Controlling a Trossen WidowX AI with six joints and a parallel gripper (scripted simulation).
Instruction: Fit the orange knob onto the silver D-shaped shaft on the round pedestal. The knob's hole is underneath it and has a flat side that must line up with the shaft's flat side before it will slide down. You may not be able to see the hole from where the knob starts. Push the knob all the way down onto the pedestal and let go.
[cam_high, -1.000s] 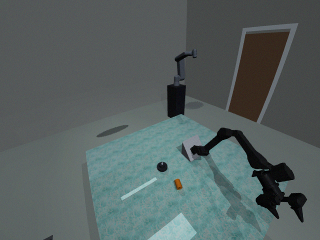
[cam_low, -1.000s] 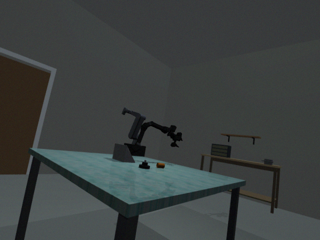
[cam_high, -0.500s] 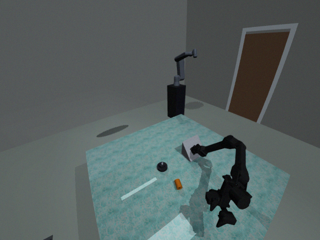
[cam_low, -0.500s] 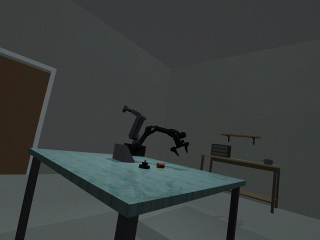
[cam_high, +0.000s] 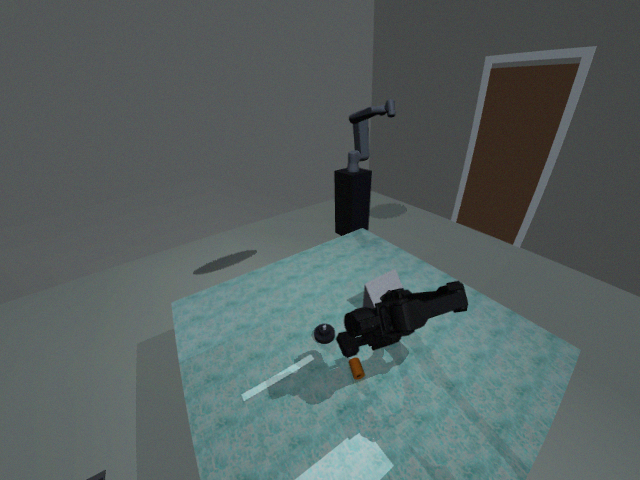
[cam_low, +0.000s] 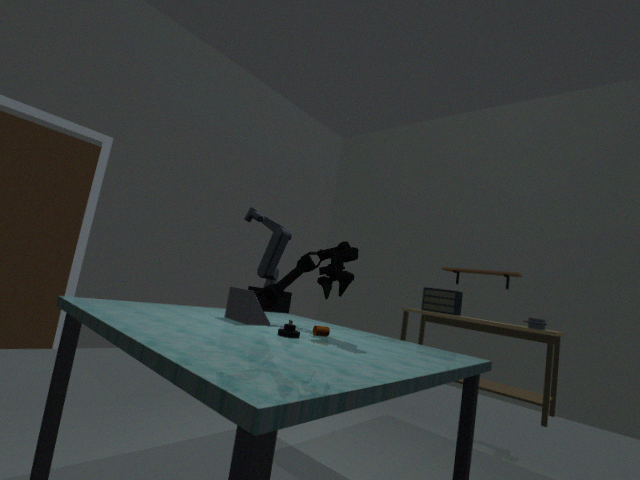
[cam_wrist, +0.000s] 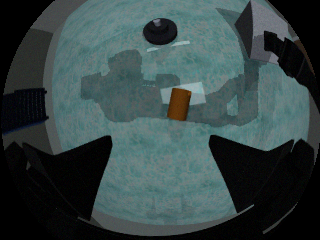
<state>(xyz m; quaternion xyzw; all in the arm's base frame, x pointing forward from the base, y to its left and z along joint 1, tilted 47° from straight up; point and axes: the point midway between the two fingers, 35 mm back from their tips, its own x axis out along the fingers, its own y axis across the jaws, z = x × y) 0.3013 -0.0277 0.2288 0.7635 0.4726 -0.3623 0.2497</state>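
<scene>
Right now my gripper tip is 15 cm above the orange knob, 4 cm to the left of it and 2 cm past it. The rest, counted from my gripper tip: round black pedestal: 22 cm to the right, 14 cm below, 3 cm behind.
</scene>
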